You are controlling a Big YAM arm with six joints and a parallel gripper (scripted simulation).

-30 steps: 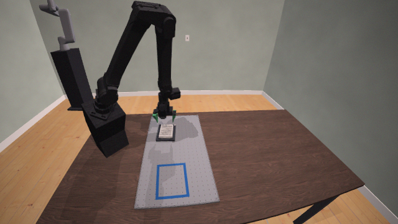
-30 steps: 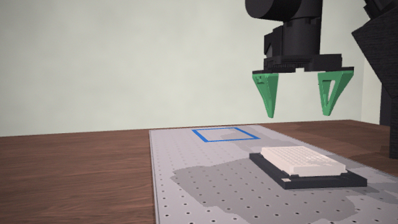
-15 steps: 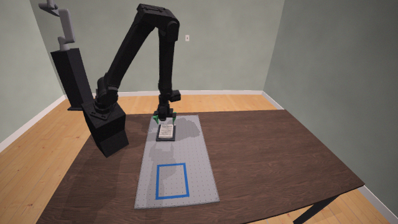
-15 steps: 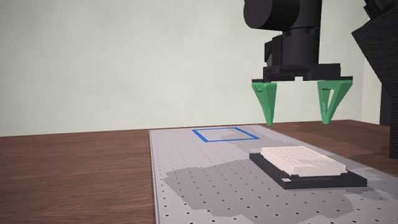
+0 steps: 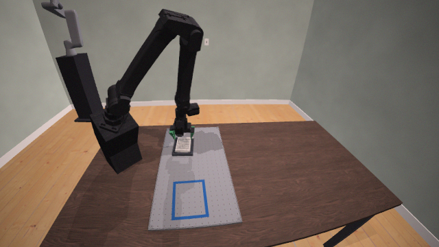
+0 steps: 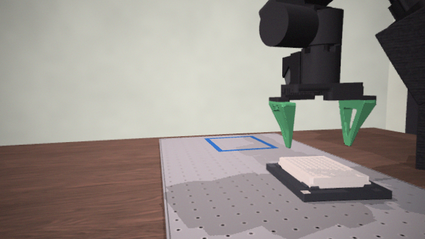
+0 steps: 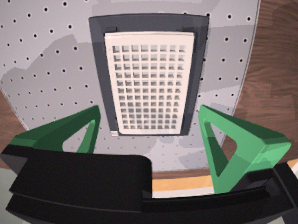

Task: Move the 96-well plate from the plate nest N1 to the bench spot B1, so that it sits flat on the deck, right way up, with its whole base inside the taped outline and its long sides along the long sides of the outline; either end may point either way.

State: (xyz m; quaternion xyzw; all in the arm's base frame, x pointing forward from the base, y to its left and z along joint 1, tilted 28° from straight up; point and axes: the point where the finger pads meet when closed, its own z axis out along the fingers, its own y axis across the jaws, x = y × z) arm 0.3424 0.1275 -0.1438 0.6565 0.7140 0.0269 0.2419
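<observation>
Now: the white 96-well plate 5 cm below my hand. Also, from my hand: dark plate nest (6 cm below).
</observation>
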